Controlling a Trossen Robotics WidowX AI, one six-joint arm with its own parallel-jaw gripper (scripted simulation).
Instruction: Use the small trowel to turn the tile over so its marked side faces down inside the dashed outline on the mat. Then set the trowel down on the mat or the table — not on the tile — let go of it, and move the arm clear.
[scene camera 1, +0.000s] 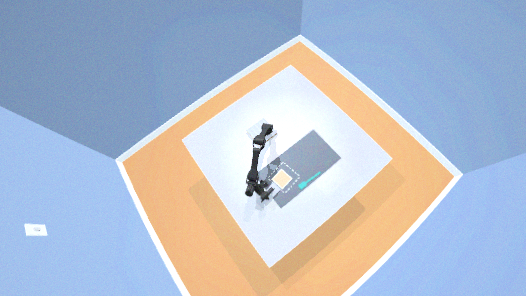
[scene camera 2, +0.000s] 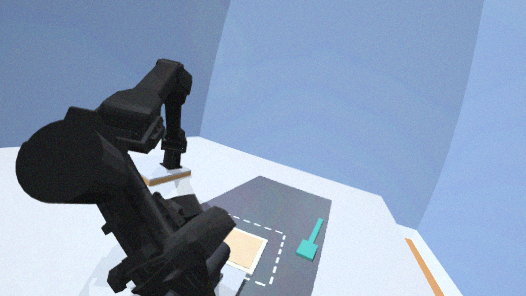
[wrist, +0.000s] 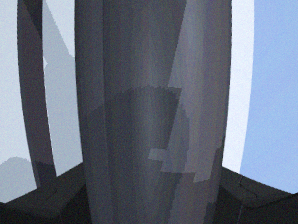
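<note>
There is a tan tile (scene camera 2: 246, 249) here, though in the wrist view it is out of frame. I can see a dark mat (scene camera 1: 312, 154) too. And there is my gripper (wrist: 143, 163), which I can see as well.
</note>
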